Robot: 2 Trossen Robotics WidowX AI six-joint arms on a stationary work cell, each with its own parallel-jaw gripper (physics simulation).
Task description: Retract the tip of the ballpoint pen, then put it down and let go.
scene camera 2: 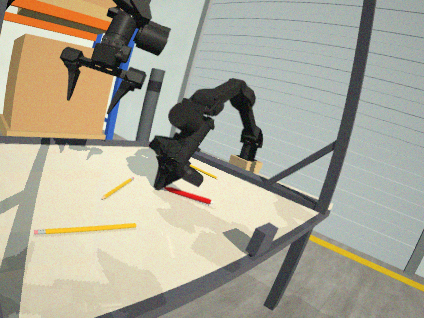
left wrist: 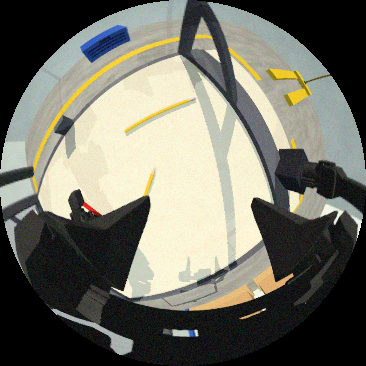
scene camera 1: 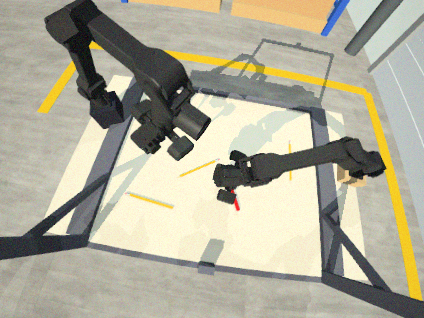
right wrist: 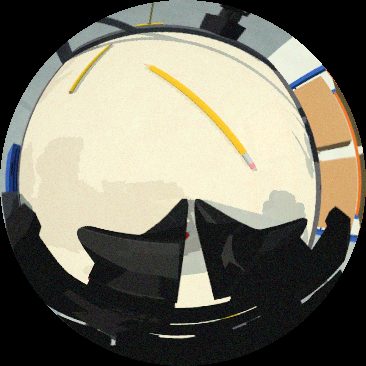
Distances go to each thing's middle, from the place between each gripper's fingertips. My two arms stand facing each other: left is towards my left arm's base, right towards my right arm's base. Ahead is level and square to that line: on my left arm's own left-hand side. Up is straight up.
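I have my right gripper 1 cm short of the short yellow pencil [right wrist: 216, 119] and 10 cm to the right of the pencil.
My left hand is 180 mm above the short yellow pencil, 10 mm short of the pencil and 120 mm to the left of the pencil.
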